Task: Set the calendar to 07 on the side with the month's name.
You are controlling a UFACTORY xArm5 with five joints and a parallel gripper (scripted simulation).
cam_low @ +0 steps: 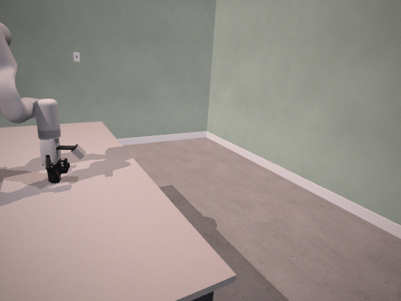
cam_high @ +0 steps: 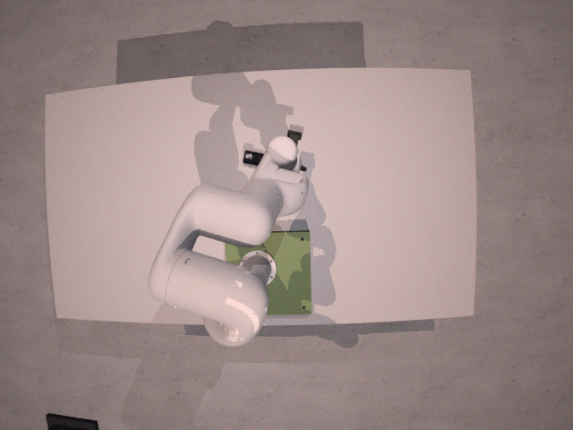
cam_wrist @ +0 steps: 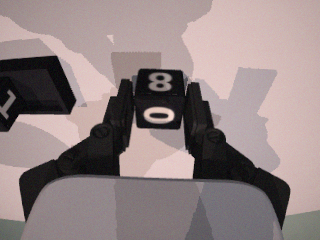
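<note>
Now: hand 10 mm above the black cube. Round my hand: black calendar tray: 30 mm ahead, 110 mm to the left, 20 mm below.
</note>
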